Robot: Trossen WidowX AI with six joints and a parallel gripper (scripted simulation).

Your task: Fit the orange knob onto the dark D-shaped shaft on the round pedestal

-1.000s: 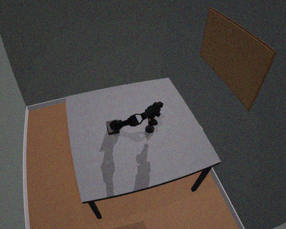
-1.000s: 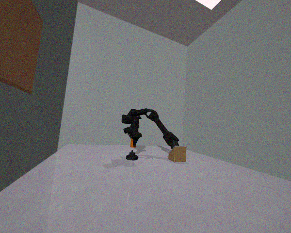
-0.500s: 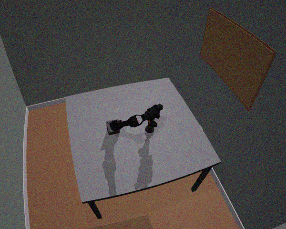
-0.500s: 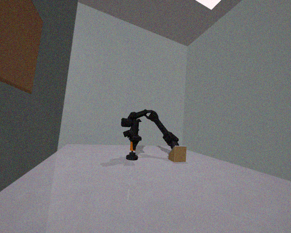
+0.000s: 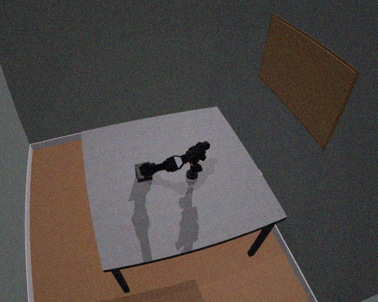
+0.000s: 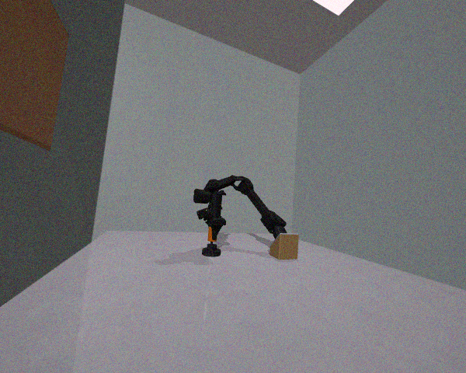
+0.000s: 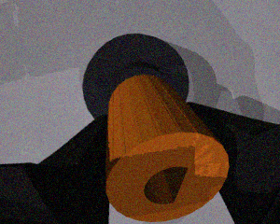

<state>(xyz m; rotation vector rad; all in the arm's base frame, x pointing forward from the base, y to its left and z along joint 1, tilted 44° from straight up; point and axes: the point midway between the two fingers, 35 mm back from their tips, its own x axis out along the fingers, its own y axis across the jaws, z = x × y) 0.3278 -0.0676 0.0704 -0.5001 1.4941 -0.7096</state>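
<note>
Right now the orange knob is 20 mm above my gripper tip. From my gripper tip the other things lie so: pedestal 40 mm below.
</note>
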